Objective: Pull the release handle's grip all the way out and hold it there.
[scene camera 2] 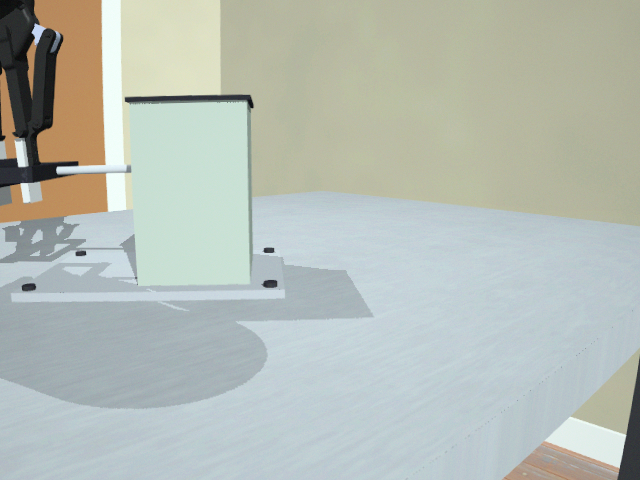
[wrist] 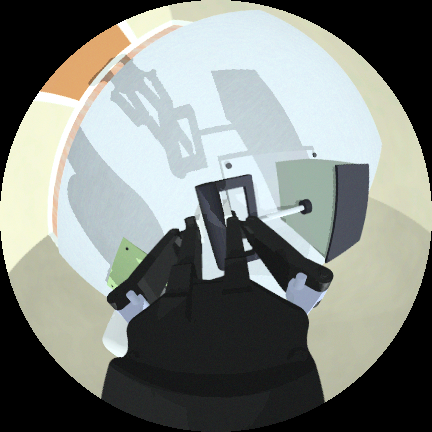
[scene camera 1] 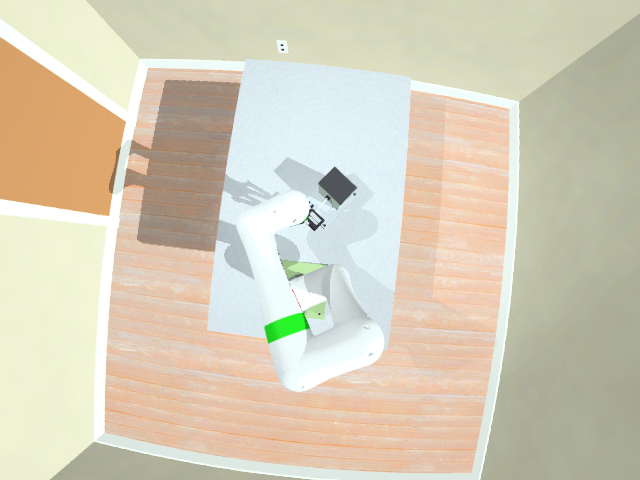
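Note:
The release handle's grip (scene camera 1: 313, 227) (scene camera 2: 46, 170) (wrist: 212, 225) is a dark rectangular frame, held level above the table. A thin white rod (scene camera 1: 323, 203) (scene camera 2: 95, 169) (wrist: 285, 212) joins it to a pale green box (scene camera 2: 191, 191) (wrist: 307, 180) with a dark lid (scene camera 1: 337, 186) (wrist: 351, 205). A length of rod shows between grip and box, so the grip stands out from the box. My gripper (scene camera 2: 14, 173) (wrist: 213, 209) is shut on the grip's outer bar, one finger on each side, the inner one through the frame's opening. The grip's far end is cut off in scene camera 2's view.
The box stands on a bolted pale base plate (scene camera 2: 206, 295) on the light grey table (scene camera 1: 320, 113) (scene camera 2: 439, 268). My white arm (scene camera 1: 266, 279) reaches in from the left of the grip. Light green parts (scene camera 1: 315, 311) (wrist: 125, 262) sit by the arm's base.

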